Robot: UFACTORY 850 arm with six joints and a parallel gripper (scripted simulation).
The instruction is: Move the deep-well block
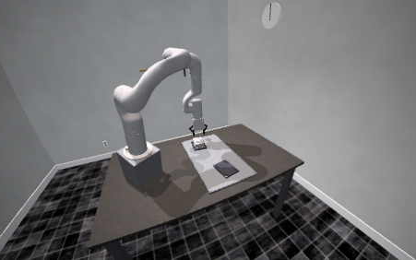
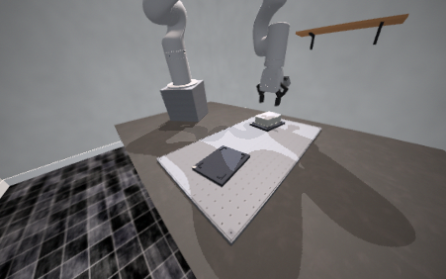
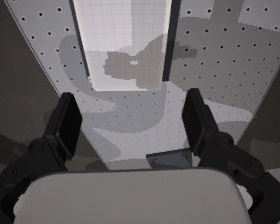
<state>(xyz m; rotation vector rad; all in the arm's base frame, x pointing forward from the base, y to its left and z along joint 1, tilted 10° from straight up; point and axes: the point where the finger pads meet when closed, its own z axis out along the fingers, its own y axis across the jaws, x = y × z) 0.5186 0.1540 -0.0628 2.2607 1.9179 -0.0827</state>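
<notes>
My hand is 10 cm above the white deep-well block and 2 cm to the right of it. The rest, counted from my hand: nest 39 cm to the right, 12 cm below, 4 cm ahead.
</notes>
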